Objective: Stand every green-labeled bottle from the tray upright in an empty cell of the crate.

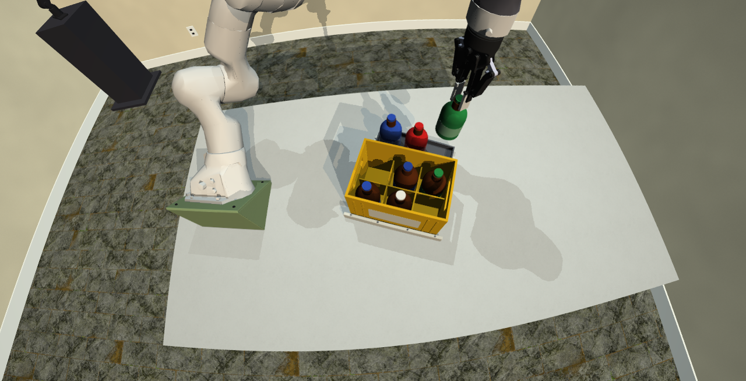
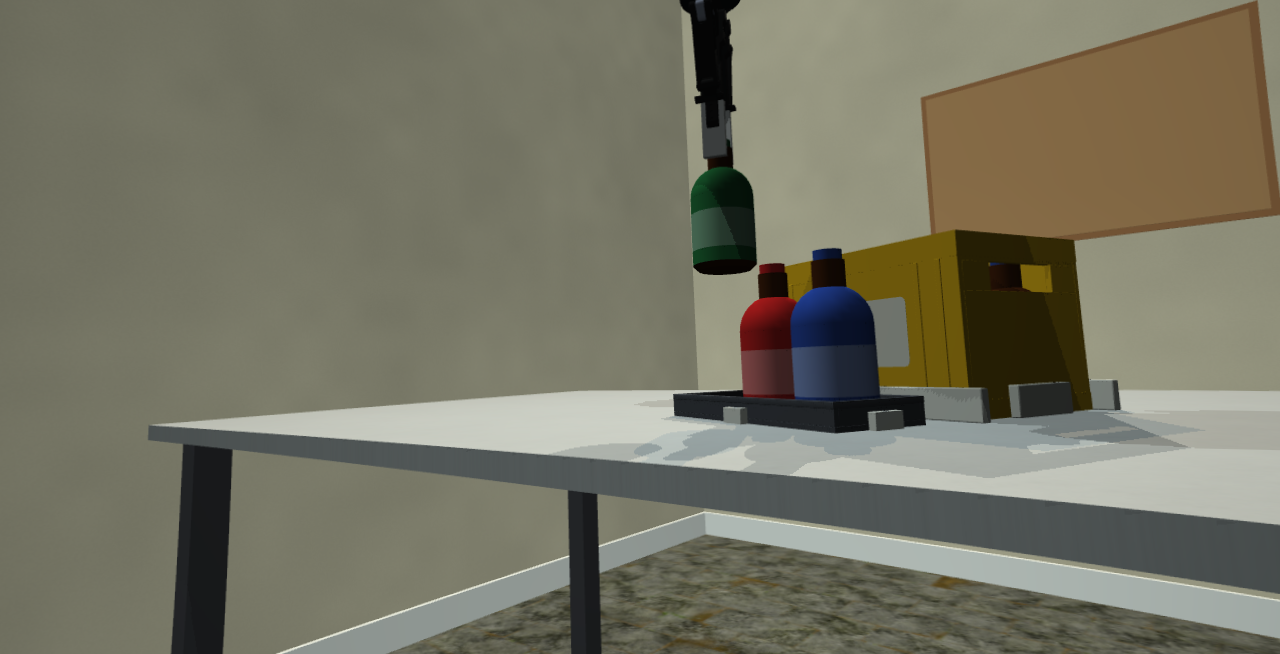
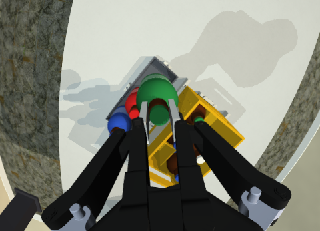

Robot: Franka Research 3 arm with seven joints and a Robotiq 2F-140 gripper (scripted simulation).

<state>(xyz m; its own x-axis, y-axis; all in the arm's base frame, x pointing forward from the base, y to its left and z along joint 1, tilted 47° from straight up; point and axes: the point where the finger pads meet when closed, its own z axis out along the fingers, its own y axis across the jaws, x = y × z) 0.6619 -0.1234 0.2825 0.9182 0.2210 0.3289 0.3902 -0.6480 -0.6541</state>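
The green-labeled bottle is 9 cm below my hand. Also, from my hand: blue-labeled bottle (17 cm behind, 7 cm to the left, 25 cm below); red bottle (8 cm behind, 3 cm to the left, 25 cm below); dark tray (8 cm behind, 4 cm to the left, 32 cm below).
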